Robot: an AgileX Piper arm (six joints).
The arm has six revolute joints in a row. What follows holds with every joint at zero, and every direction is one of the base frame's.
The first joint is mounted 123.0 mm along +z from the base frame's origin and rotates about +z.
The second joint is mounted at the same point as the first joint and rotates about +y.
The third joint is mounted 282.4 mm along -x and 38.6 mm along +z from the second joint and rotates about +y.
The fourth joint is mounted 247.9 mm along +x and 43.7 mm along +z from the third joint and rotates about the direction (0.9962, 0, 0.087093).
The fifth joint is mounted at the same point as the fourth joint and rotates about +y.
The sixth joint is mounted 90.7 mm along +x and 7.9 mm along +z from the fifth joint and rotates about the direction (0.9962, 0, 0.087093).
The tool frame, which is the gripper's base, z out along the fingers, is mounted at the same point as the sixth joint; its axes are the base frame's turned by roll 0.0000, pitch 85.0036 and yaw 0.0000 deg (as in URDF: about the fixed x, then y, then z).
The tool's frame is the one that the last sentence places.
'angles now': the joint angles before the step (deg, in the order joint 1, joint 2, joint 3, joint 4, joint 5, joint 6). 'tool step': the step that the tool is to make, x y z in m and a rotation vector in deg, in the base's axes. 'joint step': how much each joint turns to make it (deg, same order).
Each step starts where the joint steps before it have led.
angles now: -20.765, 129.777, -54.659, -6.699, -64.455, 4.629
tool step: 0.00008, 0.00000, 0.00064, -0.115, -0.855, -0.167
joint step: 0.047, 0.130, -0.001, 0.268, -0.975, -0.001
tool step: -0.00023, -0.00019, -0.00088, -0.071, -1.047, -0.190
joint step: 0.001, 0.455, 0.000, 0.254, -1.475, 0.067
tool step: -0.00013, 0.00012, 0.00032, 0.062, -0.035, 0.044
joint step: -0.002, -0.070, 0.051, -0.055, -0.001, 0.089
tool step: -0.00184, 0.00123, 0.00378, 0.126, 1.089, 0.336
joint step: 0.001, -1.230, 0.688, -0.424, 1.611, 0.045
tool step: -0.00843, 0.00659, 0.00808, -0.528, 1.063, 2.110
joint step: 0.000, -2.712, 2.769, -2.280, 0.758, 0.000
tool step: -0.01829, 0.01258, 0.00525, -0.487, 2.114, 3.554
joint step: 0.000, -3.483, 5.341, -3.752, -0.053, 0.001
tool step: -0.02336, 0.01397, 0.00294, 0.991, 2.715, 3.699
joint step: -0.183, -3.687, 6.237, -4.266, 0.055, 1.249
